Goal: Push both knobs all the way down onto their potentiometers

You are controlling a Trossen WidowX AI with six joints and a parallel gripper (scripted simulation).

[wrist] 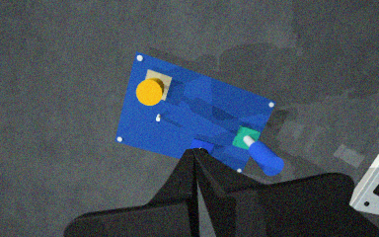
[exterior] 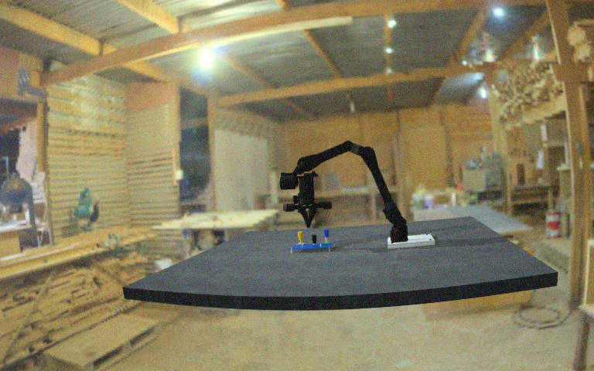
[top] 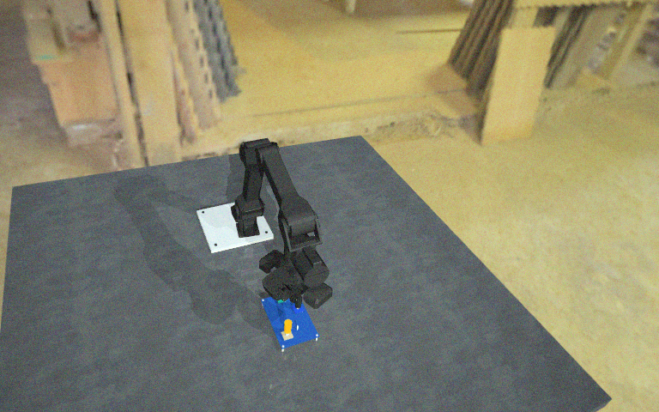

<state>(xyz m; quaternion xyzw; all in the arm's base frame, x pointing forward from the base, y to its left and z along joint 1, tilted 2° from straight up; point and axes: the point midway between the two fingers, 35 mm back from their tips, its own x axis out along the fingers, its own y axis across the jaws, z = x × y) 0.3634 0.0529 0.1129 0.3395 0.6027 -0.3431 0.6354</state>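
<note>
Right now the black knob is 30 mm behind my gripper tip, 20 mm to the left of it and 40 mm below it. Round my gripper tip: orange knob: 40 mm ahead, 20 mm to the right, 40 mm below.
</note>
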